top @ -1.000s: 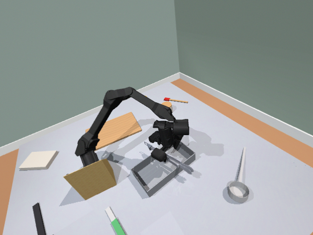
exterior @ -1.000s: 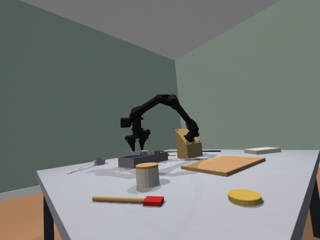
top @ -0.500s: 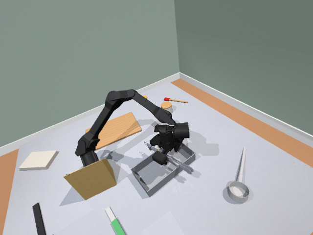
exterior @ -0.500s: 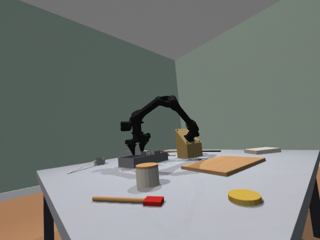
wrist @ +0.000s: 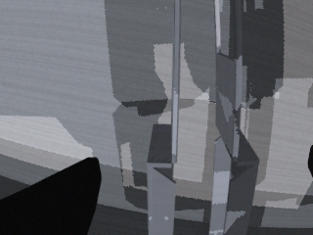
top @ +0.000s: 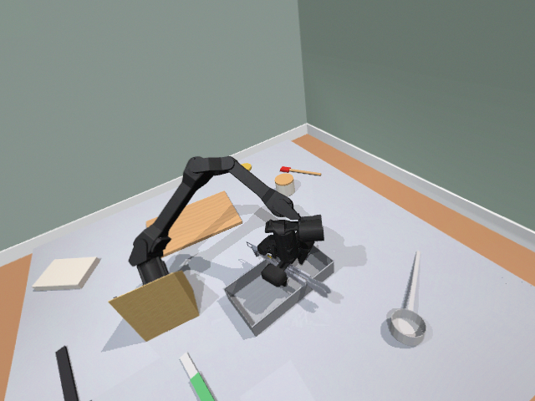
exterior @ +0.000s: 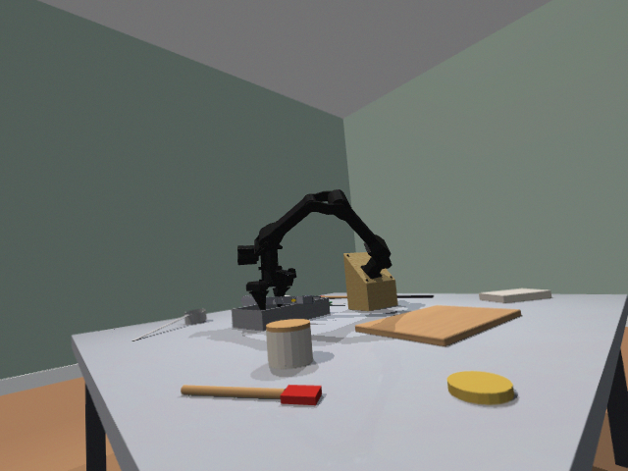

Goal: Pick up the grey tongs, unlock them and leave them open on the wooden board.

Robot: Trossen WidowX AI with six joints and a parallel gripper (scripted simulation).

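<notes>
The grey roasting tin lies 4 cm behind my gripper tip, 1 cm to the left of it and 1 cm below it. Also, from my gripper tip: yellow lock piece 4 cm behind, 8 cm to the left, 3 cm above; lidded canister 21 cm ahead, 41 cm to the left; wooden board 21 cm behind, 47 cm to the left, 3 cm below.
</notes>
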